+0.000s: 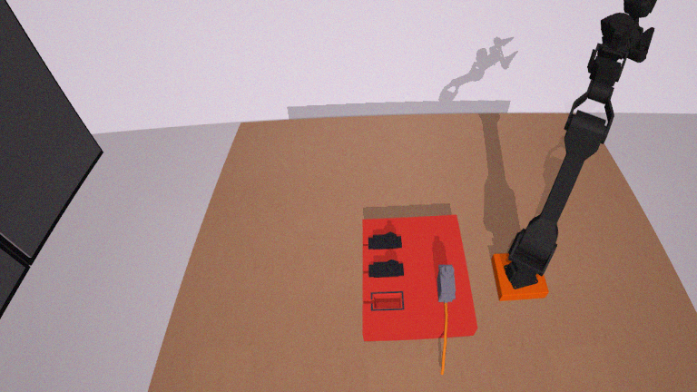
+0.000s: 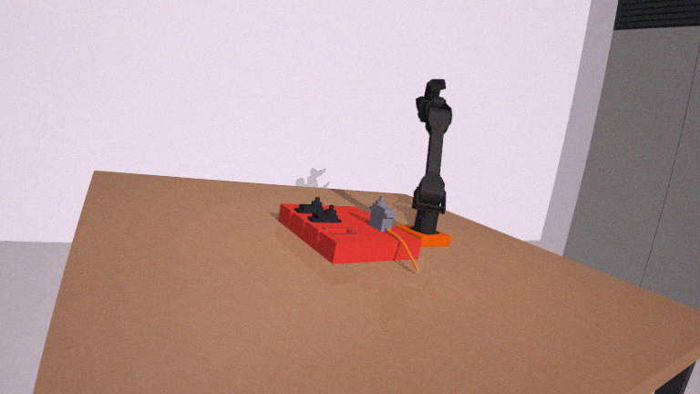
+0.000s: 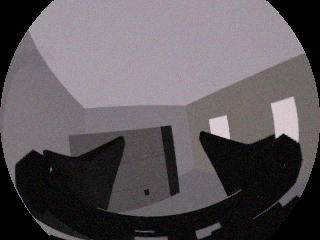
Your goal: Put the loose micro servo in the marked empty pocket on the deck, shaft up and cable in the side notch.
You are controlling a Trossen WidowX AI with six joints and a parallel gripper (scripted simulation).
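My gripper tip is 710 mm short of the red deck, 440 mm above it and 320 mm to the right of it.
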